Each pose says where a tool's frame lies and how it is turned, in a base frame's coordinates. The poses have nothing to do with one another.
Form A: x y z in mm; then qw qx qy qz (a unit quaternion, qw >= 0).
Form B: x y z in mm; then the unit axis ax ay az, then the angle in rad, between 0 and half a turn. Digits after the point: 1 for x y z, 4 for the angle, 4 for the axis.
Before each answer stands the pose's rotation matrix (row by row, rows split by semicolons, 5 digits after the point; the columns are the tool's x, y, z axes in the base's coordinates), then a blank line. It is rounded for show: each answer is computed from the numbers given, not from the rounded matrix.
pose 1, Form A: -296.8 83.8 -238.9 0.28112 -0.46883 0.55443 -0.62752
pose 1, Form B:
-0.40234 -0.16705 0.90012; -0.87268 -0.22716 -0.43224; 0.27668 -0.95942 -0.05438

-296.8 83.8 -238.9 -0.4885 0.5777 -0.6539 2.5717
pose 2, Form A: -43.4 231.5 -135.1 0.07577 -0.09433 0.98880 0.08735
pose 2, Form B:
-0.97072 -0.19979 0.13336; -0.17331 0.96694 0.18704; -0.16632 0.15845 -0.97326

-43.4 231.5 -135.1 -0.0946 0.9917 0.0876 2.9899
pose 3, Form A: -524.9 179.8 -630.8 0.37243 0.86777 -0.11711 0.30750
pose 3, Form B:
0.78346 -0.43229 0.44645; 0.02580 -0.69516 -0.71839; 0.62091 0.57434 -0.53348

-524.9 179.8 -630.8 0.9350 -0.1262 0.3313 2.3783
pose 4, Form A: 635.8 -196.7 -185.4 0.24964 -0.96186 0.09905 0.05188
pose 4, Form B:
0.97500 -0.21645 -0.05035; -0.16464 -0.85574 0.49052; -0.14926 -0.46996 -0.86998

635.8 -196.7 -185.4 -0.9933 0.1023 0.0536 2.6370
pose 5, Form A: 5.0 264.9 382.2 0.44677 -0.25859 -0.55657 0.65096
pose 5, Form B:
-0.46705 -0.29381 -0.83399; 0.86951 0.01876 -0.49355; 0.16066 -0.95568 0.24672

5.0 264.9 382.2 -0.2890 -0.6221 0.7276 2.2153
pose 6, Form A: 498.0 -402.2 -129.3 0.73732 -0.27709 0.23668 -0.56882
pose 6, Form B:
0.24085 0.70765 0.66425; -0.96997 0.19932 0.13935; -0.03379 -0.67787 0.73441

498.0 -402.2 -129.3 -0.4102 0.3504 -0.8420 1.4834
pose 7, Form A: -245.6 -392.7 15.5 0.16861 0.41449 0.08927 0.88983
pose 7, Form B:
-0.59954 -0.22607 0.76776; 0.37407 -0.92720 0.01910; 0.70755 0.29865 0.64046

-245.6 -392.7 15.5 0.4205 0.0906 0.9028 2.8028
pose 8, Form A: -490.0 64.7 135.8 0.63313 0.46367 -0.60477 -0.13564
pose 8, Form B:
0.23170 -0.38908 -0.89159; -0.73259 0.53322 -0.42307; 0.64002 0.75120 -0.16149

-490.0 64.7 135.8 0.5990 -0.7813 -0.1752 1.7704
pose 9, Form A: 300.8 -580.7 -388.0 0.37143 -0.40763 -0.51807 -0.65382
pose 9, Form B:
-0.39175 0.90806 0.14818; -0.06334 -0.18729 0.98026; 0.91789 0.37464 0.13088

300.8 -580.7 -388.0 -0.4390 -0.5580 -0.7042 2.3805
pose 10, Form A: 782.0 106.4 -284.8 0.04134 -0.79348 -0.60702 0.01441
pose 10, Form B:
0.26264 0.96212 -0.07306; 0.96451 -0.25964 0.04811; 0.02732 -0.08310 -0.99617

782.0 106.4 -284.8 -0.7942 -0.6075 0.0144 3.0589
